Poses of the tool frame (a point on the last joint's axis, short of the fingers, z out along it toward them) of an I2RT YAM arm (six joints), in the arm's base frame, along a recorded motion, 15 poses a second.
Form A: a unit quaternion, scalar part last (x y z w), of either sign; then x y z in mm.
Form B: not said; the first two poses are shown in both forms.
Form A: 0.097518 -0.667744 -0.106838 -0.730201 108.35 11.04 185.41
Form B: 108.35 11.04 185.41 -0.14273 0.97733 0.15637 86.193
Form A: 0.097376 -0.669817 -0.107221 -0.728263 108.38 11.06 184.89
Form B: 108.38 11.06 184.89 -0.14209 0.97741 0.15646 86.518
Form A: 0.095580 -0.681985 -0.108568 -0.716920 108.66 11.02 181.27
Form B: 108.66 11.02 181.27 -0.13710 0.97824 0.15573 88.398
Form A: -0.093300 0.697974 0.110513 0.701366 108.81 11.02 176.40
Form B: 108.81 11.02 176.40 -0.13089 0.97920 0.15504 90.927
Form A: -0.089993 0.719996 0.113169 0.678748 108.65 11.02 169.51
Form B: 108.65 11.02 169.51 -0.12254 0.98043 0.15410 94.508
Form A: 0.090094 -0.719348 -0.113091 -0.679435 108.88 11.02 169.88
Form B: 108.88 11.02 169.88 -0.12279 0.98039 0.15413 94.401
